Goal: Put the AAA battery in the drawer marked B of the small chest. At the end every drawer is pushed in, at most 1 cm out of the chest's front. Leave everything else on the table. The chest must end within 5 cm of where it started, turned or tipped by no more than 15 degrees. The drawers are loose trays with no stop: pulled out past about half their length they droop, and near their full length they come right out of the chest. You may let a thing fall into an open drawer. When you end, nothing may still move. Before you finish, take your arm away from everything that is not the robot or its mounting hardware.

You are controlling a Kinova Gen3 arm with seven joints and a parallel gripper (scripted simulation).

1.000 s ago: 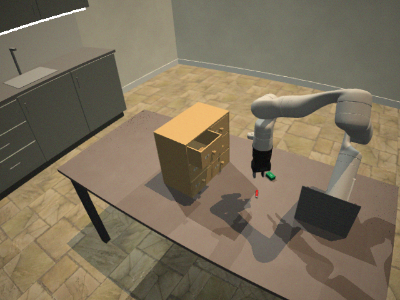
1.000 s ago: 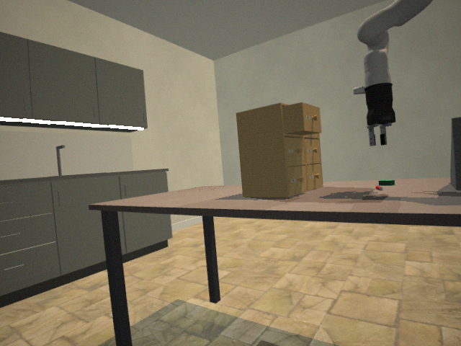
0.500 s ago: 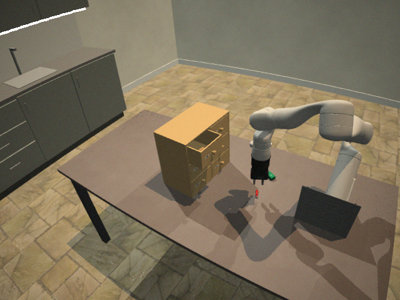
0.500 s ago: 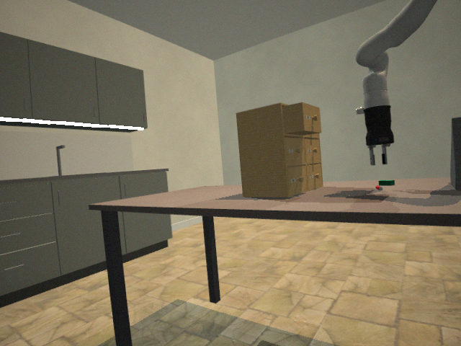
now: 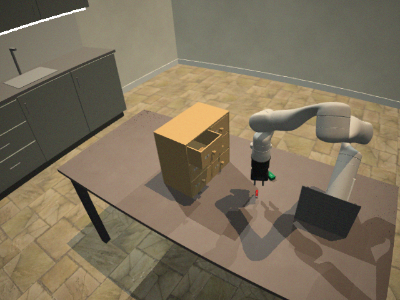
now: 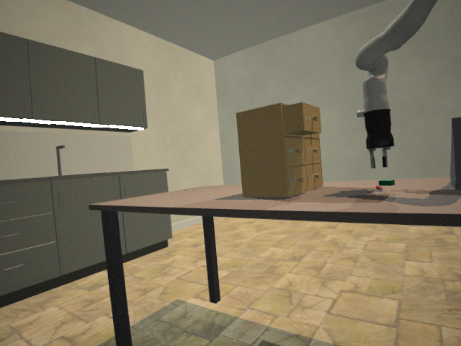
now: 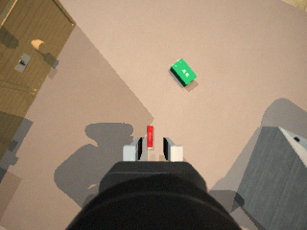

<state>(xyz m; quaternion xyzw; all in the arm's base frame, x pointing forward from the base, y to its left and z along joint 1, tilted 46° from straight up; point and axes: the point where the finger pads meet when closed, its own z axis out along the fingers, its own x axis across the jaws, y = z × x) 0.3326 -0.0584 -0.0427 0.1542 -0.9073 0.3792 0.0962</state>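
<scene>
The red AAA battery is 80 mm below my hand. From my hand the other things lie so: green block (150 mm to the right, 80 mm below).
</scene>
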